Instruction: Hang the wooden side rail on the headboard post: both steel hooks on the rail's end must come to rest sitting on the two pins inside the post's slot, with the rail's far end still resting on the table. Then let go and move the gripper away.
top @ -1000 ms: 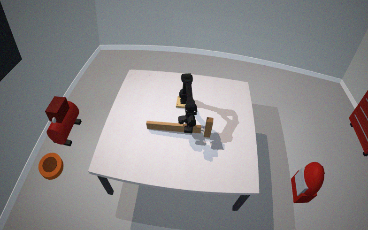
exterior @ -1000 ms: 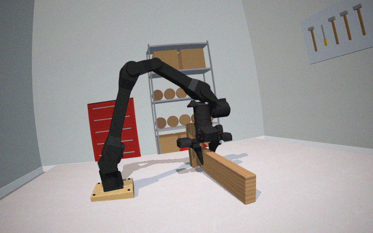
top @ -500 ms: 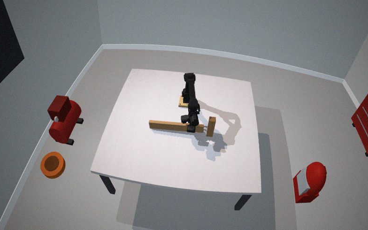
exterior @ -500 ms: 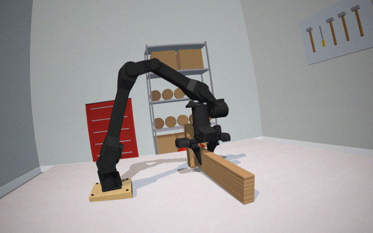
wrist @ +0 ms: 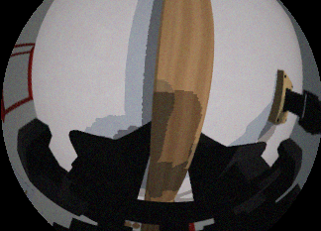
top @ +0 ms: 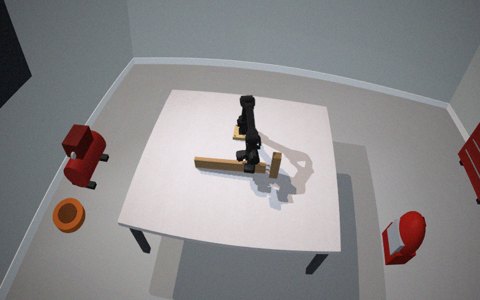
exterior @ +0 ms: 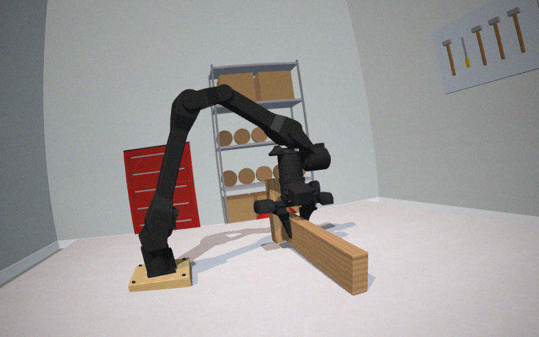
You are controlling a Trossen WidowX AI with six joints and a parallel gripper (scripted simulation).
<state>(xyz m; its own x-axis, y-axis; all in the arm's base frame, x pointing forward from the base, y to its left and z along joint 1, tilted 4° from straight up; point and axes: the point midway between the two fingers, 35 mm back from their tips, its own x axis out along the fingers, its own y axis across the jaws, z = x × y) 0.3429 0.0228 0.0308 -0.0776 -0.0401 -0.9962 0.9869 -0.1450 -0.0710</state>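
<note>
Right now the headboard post is 15 cm to the left of my gripper tip, 4 cm above it and 2 cm ahead of it.
</note>
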